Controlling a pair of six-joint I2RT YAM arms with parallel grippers.
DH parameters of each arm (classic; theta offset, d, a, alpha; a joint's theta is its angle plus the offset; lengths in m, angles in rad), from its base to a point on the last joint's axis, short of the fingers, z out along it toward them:
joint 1: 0 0.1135 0.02 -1.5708
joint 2: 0 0 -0.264 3.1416
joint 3: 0.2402 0 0.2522 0
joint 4: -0.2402 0 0.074 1.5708
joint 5: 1.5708 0 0 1.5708
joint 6: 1.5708 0.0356 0 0
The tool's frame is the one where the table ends.
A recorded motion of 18 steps. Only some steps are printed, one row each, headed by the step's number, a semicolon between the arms.
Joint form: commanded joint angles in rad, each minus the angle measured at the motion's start. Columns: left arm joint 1, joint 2, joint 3, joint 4, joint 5, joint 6; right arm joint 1, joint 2, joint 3, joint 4, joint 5, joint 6.
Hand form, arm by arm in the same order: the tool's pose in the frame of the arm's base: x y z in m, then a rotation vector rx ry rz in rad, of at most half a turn. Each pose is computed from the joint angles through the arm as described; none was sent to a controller.
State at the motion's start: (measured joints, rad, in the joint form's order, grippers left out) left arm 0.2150 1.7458 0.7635 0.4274 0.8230 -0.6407; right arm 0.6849 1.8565 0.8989 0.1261 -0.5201 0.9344
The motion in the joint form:
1: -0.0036 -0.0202 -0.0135 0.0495 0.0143 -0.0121; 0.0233 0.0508 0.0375 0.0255 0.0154 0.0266
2: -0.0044 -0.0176 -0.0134 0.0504 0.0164 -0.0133; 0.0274 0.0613 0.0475 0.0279 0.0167 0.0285
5: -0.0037 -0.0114 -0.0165 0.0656 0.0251 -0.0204; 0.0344 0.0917 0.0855 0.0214 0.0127 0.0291
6: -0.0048 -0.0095 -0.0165 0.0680 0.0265 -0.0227; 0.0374 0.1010 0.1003 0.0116 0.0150 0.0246
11: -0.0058 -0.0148 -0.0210 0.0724 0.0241 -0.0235; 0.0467 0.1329 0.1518 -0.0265 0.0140 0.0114
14: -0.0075 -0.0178 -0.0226 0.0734 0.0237 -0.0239; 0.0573 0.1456 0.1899 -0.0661 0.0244 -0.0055
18: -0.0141 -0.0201 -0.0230 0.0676 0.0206 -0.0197; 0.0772 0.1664 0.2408 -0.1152 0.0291 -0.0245
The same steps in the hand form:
1: 0.3318 0.0441 0.1584 -0.3587 2.0446 -1.1323; 0.2674 0.2517 0.1175 0.0683 2.7291 1.2642
2: 0.3319 0.0439 0.1577 -0.3589 2.0462 -1.1361; 0.2684 0.2545 0.1166 0.0653 2.7289 1.2656
5: 0.3321 0.0439 0.1563 -0.3567 2.0420 -1.1473; 0.2732 0.2622 0.1154 0.0539 2.7318 1.2726
6: 0.3323 0.0436 0.1559 -0.3567 2.0422 -1.1506; 0.2746 0.2649 0.1151 0.0468 2.7352 1.2669
11: 0.3314 0.0431 0.1567 -0.3545 2.0387 -1.1480; 0.2792 0.2738 0.1143 0.0230 2.7539 1.2546
14: 0.3310 0.0424 0.1573 -0.3518 2.0376 -1.1482; 0.2810 0.2807 0.1167 -0.0034 2.7634 1.2320
18: 0.3309 0.0402 0.1574 -0.3458 2.0428 -1.1475; 0.2813 0.2917 0.1190 -0.0475 2.7816 1.2140

